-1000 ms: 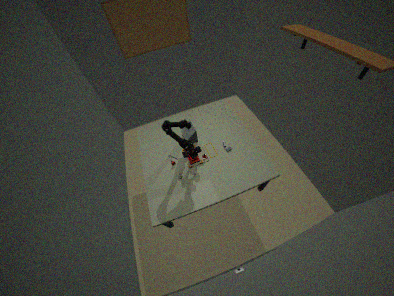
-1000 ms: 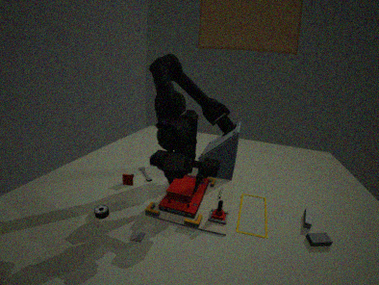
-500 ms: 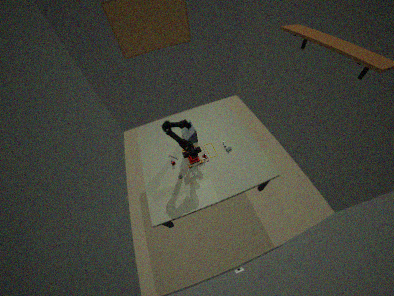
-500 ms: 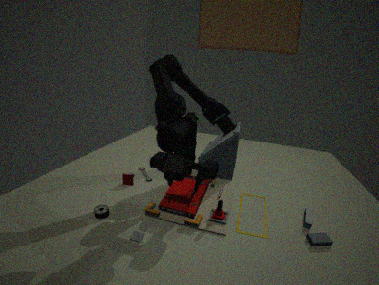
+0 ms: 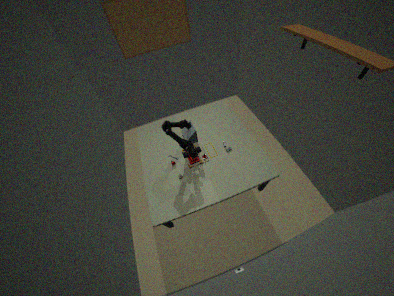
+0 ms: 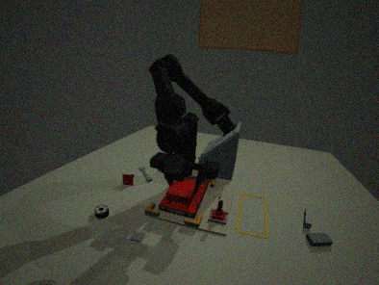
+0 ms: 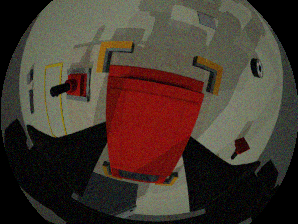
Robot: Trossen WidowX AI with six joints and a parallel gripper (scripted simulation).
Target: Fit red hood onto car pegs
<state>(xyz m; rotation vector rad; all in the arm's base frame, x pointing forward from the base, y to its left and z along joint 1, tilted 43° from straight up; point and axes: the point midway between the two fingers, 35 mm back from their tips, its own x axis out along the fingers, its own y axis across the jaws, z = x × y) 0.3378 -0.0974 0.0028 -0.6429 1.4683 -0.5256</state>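
My gripper tip is now right at the red hood. From my gripper tip the other things lie so: dark wheel (15 cm ahead, 19 cm to the right, 4 cm below); grey engine block (3 cm below).
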